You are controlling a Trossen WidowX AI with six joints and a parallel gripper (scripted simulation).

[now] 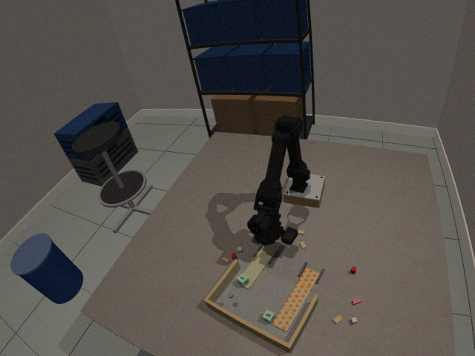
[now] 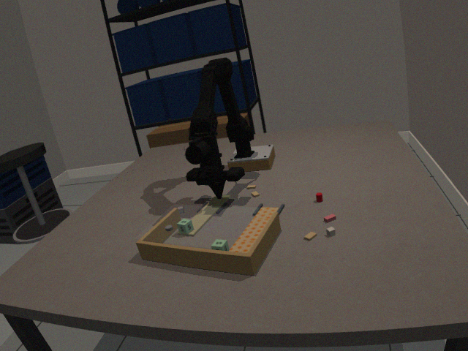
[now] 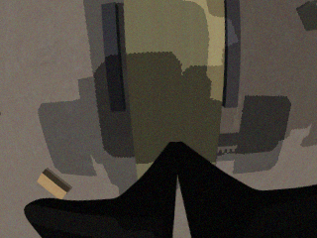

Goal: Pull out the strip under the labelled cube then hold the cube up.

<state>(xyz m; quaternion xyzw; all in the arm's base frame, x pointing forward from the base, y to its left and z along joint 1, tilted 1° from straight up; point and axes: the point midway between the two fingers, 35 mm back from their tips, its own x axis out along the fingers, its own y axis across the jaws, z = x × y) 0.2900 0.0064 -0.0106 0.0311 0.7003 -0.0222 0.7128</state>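
Right now my gripper tip is 90 mm short of the olive strip and 10 mm to the left of it. Also, from my gripper tip: pink block (370 mm to the left, 120 mm ahead).
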